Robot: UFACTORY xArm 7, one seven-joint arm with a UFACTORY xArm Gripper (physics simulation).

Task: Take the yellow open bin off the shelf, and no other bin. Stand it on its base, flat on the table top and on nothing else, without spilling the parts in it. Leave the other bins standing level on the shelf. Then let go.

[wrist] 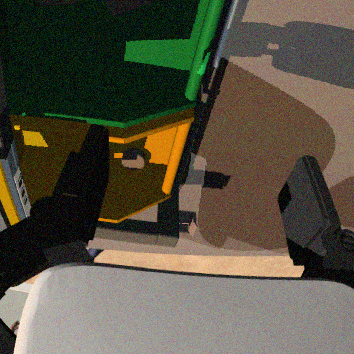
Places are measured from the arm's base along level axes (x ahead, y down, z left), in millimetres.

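Pixels of known places: gripper, fingertip midpoint: (202,162).
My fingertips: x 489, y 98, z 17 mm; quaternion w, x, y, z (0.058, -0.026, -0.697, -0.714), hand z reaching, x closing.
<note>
For each thing: its middle in the pictures, then the offset to it from my fingertips. "*": a spot on its surface instead.
- yellow open bin, surface spot: (161,145) * dx +24, dy +129, dz +103 mm
- green bin, body centre: (87,28) dx +71, dy +95, dz -32 mm
- dark post, surface spot: (168,220) * dx +16, dy +72, dz +151 mm
The yellow open bin (161,145) shows left of centre in the wrist view, its shaded inside dark and its orange-yellow side wall and rim lit. A dark, rounded shape with a pale patch shows in it; I cannot tell whether it is a part. My gripper (202,162) is open and empty. Its left finger overlaps the yellow bin in the view, and its right finger stands well off to the right. Whether the left finger touches the bin cannot be told. The left finger hides part of the bin.
A green bin (160,53) borders the yellow bin on its upper side in the view. The shelf has a dark post (168,220) beside the yellow bin and a grey-blue upright at the left edge. A light wood-coloured strip crosses below. Large shadows lie at the right.
</note>
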